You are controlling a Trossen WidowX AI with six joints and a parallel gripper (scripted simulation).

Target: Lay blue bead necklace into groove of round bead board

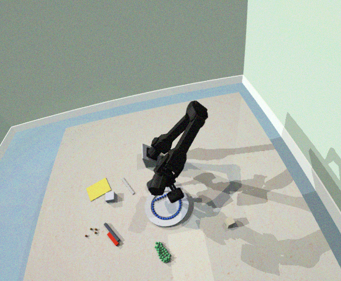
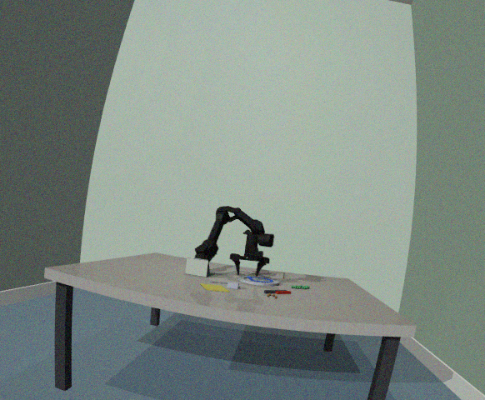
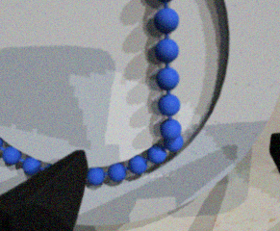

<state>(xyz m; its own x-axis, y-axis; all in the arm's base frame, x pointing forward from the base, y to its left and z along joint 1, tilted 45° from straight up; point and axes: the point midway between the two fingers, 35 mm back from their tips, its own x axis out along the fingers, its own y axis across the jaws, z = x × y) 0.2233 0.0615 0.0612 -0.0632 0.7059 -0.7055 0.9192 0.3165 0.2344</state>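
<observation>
The round bead board lies 60 mm ahead of my gripper tip, 30 mm to the right of it and 10 mm below it. From my gripper tip the other things lie so: white cube 10 mm behind, 300 mm to the right, 10 mm below; cream cube 180 mm ahead, 230 mm to the left; stick 70 mm behind, 220 mm to the right, 20 mm below.
</observation>
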